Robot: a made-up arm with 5 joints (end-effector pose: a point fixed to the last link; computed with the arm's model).
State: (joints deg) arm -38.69 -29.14 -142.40 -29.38 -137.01
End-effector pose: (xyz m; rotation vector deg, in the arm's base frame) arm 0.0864 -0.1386 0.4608 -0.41 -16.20 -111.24
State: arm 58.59 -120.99 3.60 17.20 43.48
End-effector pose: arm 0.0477 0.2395 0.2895 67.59 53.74 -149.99
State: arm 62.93 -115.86 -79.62 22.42 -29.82
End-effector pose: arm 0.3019 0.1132 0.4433 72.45 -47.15 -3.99
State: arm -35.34 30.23 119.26 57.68 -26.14
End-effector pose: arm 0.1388 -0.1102 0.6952 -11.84 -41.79 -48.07
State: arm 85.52 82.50 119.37 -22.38 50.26
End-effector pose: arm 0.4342 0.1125 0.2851 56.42 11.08 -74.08
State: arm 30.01 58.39 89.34 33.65 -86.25
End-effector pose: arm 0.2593 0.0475 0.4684 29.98 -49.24 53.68
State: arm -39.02 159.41 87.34 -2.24 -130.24
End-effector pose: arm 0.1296 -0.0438 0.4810 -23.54 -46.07 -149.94
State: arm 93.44 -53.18 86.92 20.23 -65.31
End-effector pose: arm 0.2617 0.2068 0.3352 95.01 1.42 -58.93
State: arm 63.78 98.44 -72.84 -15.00 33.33
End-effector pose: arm 0.1565 0.2809 0.4545 -1.31 -95.37 123.98
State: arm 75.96 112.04 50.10 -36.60 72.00
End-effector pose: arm 0.4717 0.1244 0.5634 52.91 -64.95 -28.73
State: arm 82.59 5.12 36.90 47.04 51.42
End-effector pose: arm 0.4133 0.1583 0.2133 127.32 28.58 -38.37
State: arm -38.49 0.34 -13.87 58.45 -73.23
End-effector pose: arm 0.2140 0.0015 0.6506 39.84 3.18 68.46
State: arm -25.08 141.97 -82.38 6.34 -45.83
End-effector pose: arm 0.1590 -0.0644 0.4998 -35.59 -14.95 -87.66
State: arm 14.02 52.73 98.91 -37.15 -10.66
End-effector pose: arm 0.3095 -0.1146 0.2805 -28.23 16.91 -32.37
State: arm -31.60 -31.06 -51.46 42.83 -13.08
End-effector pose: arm 0.2667 -0.0114 0.5219 23.59 19.18 22.99
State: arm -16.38 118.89 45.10 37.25 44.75
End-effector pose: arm 0.4017 0.0913 0.3611 4.80 40.20 21.72
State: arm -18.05 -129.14 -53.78 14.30 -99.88
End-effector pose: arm 0.1826 0.1087 0.4432 -17.48 -4.28 25.48
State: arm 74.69 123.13 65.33 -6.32 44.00
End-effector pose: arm 0.4652 0.1712 0.5996 51.90 -53.73 10.33
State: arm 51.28 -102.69 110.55 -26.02 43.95
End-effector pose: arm 0.1043 0.3321 0.5161 16.61 -96.66 84.85
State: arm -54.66 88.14 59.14 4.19 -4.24
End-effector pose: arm 0.3145 -0.0625 0.4337 -38.88 41.17 26.38
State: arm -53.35 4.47 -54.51 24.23 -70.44
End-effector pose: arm 0.1257 0.0529 0.5818 33.24 50.73 103.47
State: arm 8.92 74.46 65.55 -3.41 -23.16
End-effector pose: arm 0.3771 0.0511 0.3785 -3.53 -4.70 32.67
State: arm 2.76 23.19 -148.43 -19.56 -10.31
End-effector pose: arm 0.0098 0.0426 0.3718 -7.63 42.88 -174.00
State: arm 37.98 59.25 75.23 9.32 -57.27
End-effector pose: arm 0.3501 0.1021 0.4174 26.12 -31.44 43.38
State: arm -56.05 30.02 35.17 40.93 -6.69
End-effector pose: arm 0.3084 -0.1113 0.6043 -11.05 22.80 -11.27
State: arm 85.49 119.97 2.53 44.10 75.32
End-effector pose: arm 0.3713 0.2732 0.6785 41.75 -27.57 61.75
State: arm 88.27 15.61 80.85 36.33 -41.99
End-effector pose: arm 0.3590 0.0946 0.3441 102.66 -48.52 -20.26
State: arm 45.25 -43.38 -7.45 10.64 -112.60
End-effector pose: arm 0.1592 0.1754 0.3967 20.69 -57.12 73.33
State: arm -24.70 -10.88 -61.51 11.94 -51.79
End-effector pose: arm 0.1384 0.0697 0.4680 11.49 20.57 96.60
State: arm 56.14 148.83 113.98 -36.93 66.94
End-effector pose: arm 0.4518 0.0817 0.4878 28.20 -48.89 -46.32
